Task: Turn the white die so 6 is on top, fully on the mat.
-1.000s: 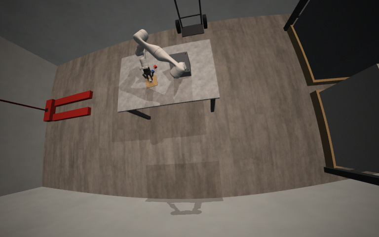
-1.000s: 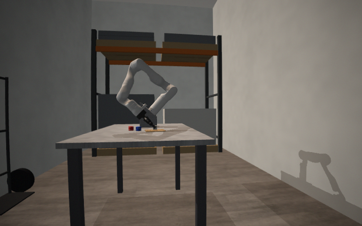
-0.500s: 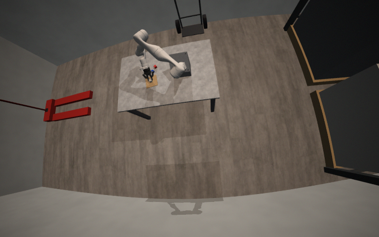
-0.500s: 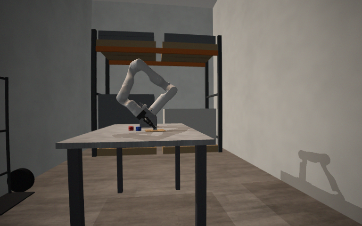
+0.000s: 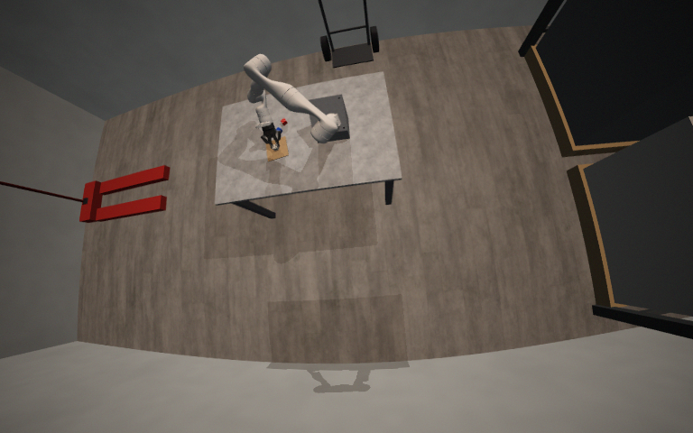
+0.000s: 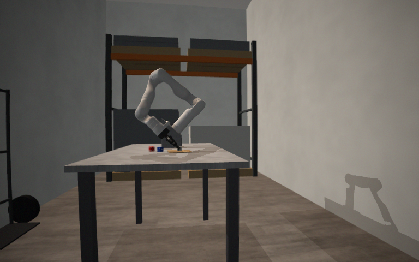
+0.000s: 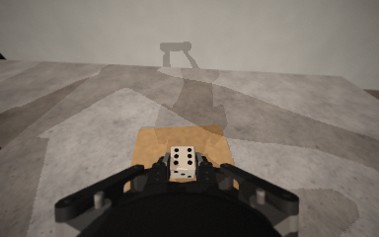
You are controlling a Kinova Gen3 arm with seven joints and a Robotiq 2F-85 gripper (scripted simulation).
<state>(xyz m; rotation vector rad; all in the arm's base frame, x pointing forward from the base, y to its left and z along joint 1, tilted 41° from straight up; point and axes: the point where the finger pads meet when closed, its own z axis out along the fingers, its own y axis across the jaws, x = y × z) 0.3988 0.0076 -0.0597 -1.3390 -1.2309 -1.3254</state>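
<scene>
Now: the white die 10 mm to the left of my hand and 10 mm below it. Also, from my hand: tan mat: 10 mm to the left, 30 mm below; red die: 80 mm behind, 160 mm to the right, 10 mm below; blue die: 40 mm behind, 110 mm to the right, 10 mm below.
</scene>
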